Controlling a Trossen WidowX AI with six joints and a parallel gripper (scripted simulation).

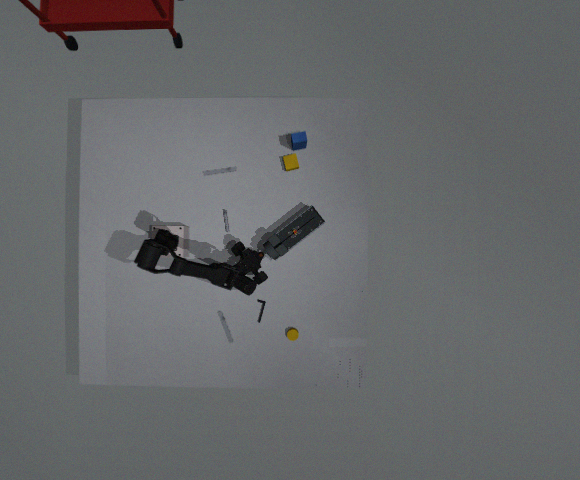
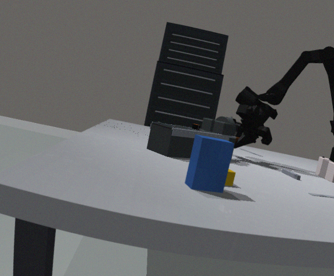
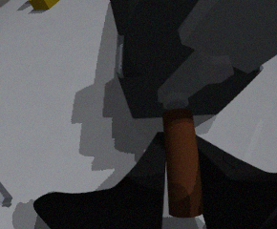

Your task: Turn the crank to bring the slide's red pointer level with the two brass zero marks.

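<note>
My gripper tip is now 2 cm below the brown crank handle, 1 cm to the left of it and 1 cm past it. The rest, counted from my gripper tip: red pointer: 13 cm ahead, 11 cm to the left, 4 cm above; black hex key: 23 cm to the right, 3 cm below, 2 cm ahead; yellow block: 41 cm to the left, 7 cm ahead, 2 cm below.
</note>
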